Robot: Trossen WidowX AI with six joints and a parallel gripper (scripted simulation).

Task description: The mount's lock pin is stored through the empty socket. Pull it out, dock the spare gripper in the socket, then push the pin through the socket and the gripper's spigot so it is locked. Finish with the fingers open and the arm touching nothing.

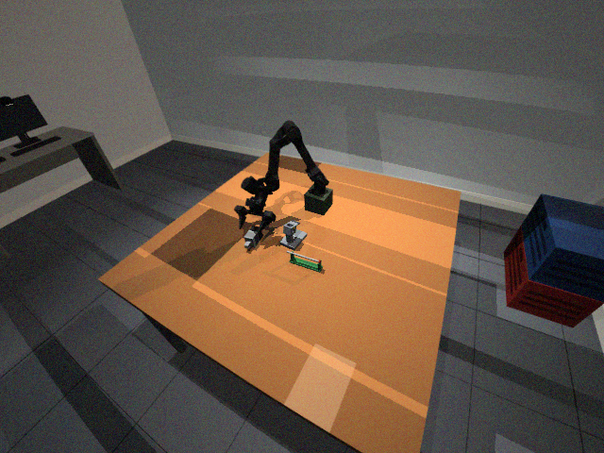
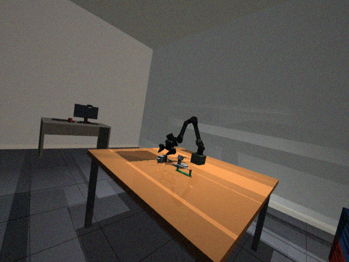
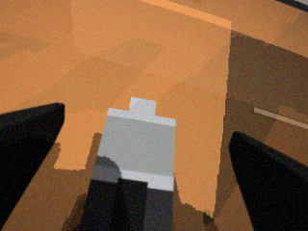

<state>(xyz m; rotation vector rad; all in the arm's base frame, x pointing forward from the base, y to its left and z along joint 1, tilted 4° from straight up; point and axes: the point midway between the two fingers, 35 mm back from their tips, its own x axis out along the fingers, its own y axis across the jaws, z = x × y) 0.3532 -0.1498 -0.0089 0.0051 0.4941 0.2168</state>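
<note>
My gripper tip is now 50 mm above the spare gripper. The rest, counted from my gripper tip: green mount 280 mm to the left, 50 mm below, 10 mm behind.
</note>
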